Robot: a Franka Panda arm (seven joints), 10 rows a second.
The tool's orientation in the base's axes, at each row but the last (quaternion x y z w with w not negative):
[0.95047, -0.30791, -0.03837, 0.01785]
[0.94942, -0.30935, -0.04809, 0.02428]
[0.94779, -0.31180, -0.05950, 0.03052]
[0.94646, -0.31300, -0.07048, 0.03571]
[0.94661, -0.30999, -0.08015, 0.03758]
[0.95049, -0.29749, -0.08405, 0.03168]
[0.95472, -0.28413, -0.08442, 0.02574]
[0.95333, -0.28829, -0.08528, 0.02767]
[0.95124, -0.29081, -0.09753, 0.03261]
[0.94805, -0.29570, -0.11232, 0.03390]
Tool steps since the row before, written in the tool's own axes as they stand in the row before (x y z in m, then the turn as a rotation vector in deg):
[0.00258, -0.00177, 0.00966, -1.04, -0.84, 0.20]
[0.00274, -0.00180, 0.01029, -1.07, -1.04, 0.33]
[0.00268, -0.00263, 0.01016, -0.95, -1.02, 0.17]
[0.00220, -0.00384, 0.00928, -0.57, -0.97, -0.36]
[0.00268, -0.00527, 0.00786, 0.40, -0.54, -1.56]
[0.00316, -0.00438, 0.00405, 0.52, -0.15, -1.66]
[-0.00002, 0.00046, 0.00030, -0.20, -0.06, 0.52]
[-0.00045, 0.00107, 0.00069, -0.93, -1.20, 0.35]
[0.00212, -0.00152, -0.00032, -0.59, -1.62, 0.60]
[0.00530, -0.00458, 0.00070, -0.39, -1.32, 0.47]
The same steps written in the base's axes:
[0.00231, -0.00018, -0.00989, -0.37, 1.29, -0.18]
[0.00216, -0.00033, -0.01058, -0.29, 1.47, -0.33]
[0.00235, 0.00031, -0.01057, -0.18, 1.38, -0.18]
[0.00256, 0.00155, -0.00984, 0.17, 1.13, 0.31]
[0.00382, 0.00248, -0.00872, 0.90, 0.23, 1.42]
[0.00429, 0.00175, -0.00491, 0.80, -0.16, 1.54]
[-0.00032, -0.00037, -0.00025, -0.22, 0.16, -0.49]
[-0.00107, -0.00064, -0.00050, -0.17, 1.51, -0.33]
[0.00262, 0.00007, -0.00022, 0.28, 1.67, -0.68]
[0.00661, 0.00076, -0.00230, 0.31, 1.31, -0.55]

